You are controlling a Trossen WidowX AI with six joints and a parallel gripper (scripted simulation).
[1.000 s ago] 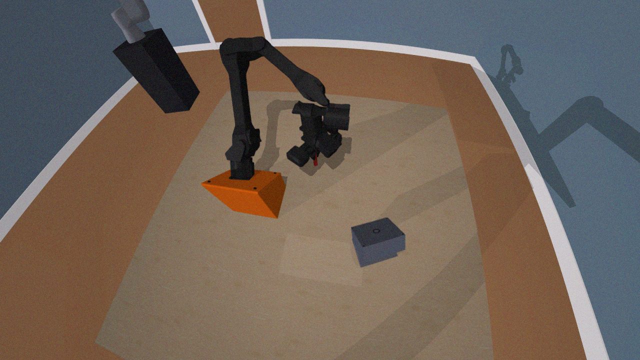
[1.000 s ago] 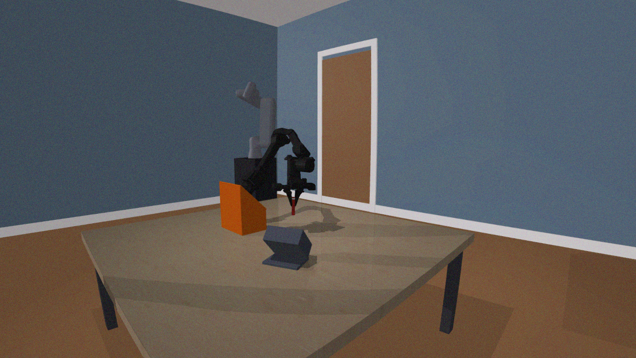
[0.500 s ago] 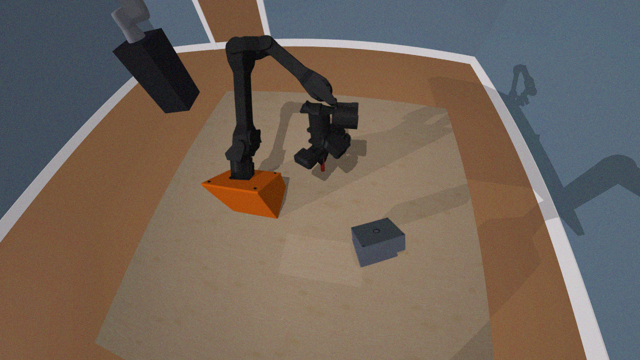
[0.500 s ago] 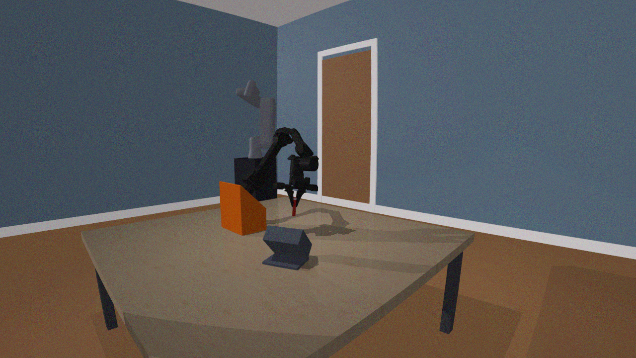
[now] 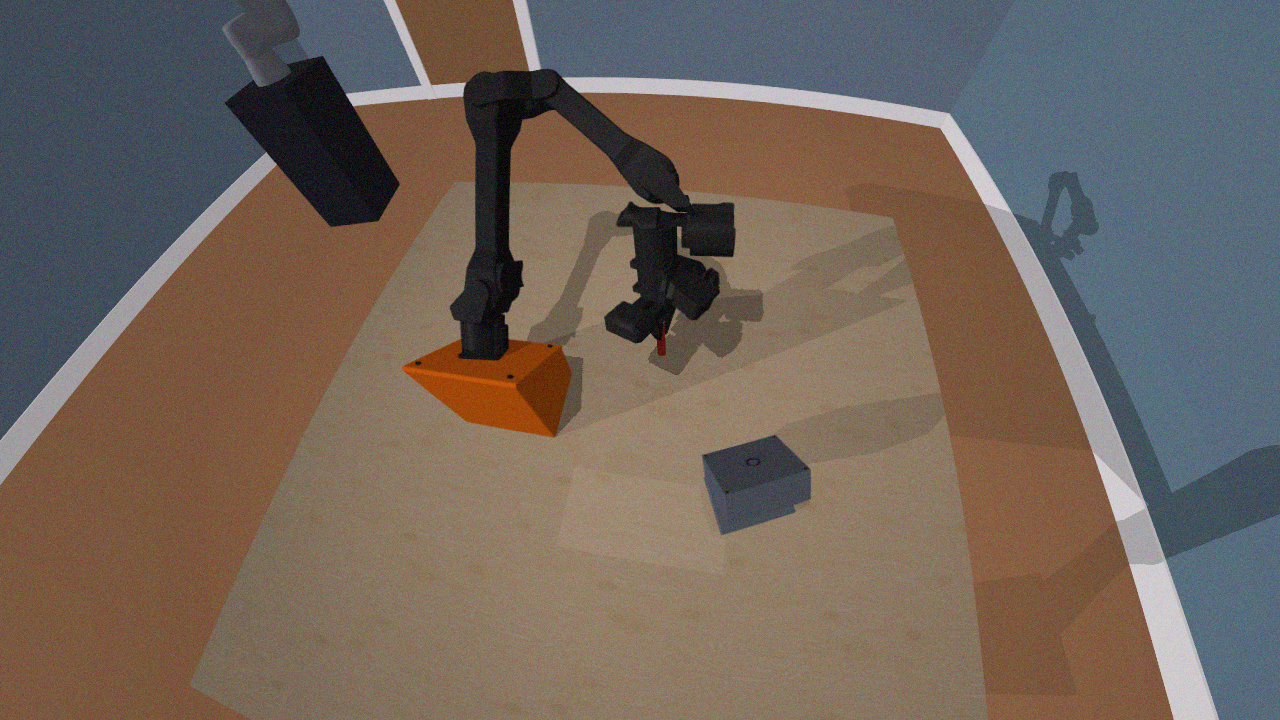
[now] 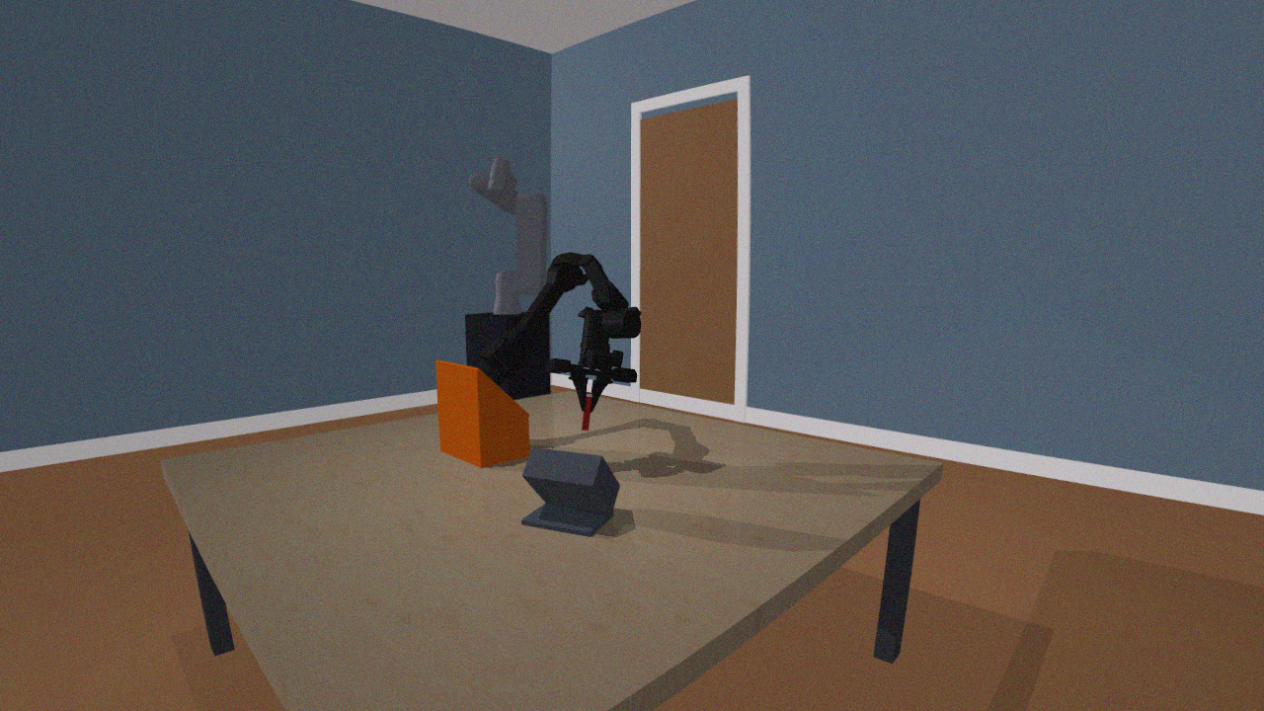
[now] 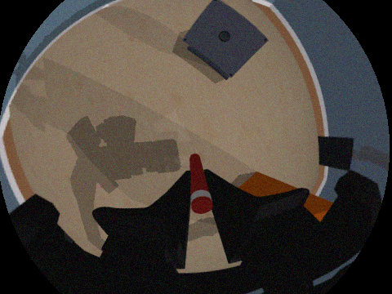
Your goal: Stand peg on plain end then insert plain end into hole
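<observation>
Now: the grey sloped panel 22 cm to the right of my gripper tip, 14 cm ahead of it and 6 cm below it. The rest, counted from my gripper tip: red peg: 2 cm above.
</observation>
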